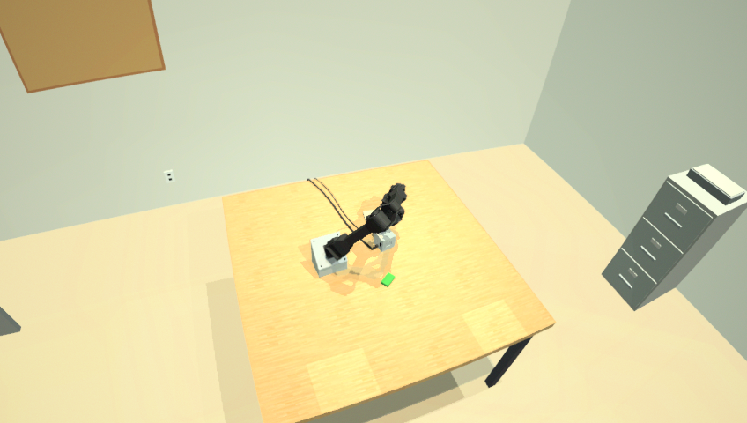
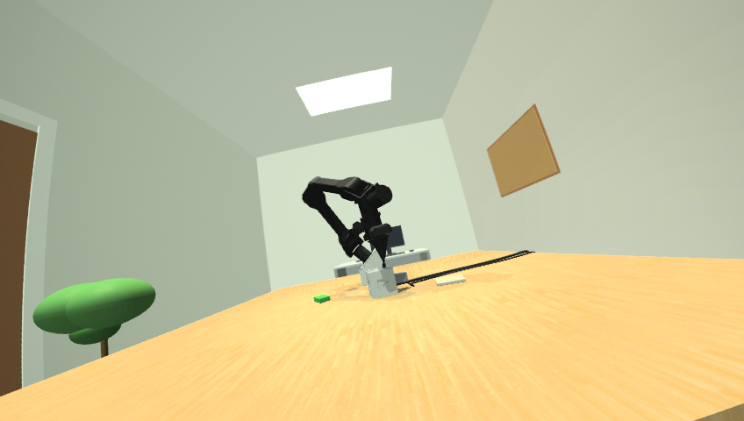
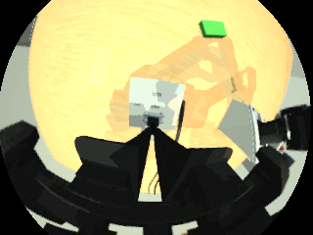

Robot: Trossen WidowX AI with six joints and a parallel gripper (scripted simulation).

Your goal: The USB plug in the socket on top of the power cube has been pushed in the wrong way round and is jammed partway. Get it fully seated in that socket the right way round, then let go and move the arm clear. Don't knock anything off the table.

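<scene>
My gripper tip is 1 cm above the dark USB plug. From my gripper tip the other things lie so: flat white pad: 18 cm to the left, 10 cm below, 4 cm ahead; green block: 23 cm to the right, 10 cm below, 9 cm behind.
</scene>
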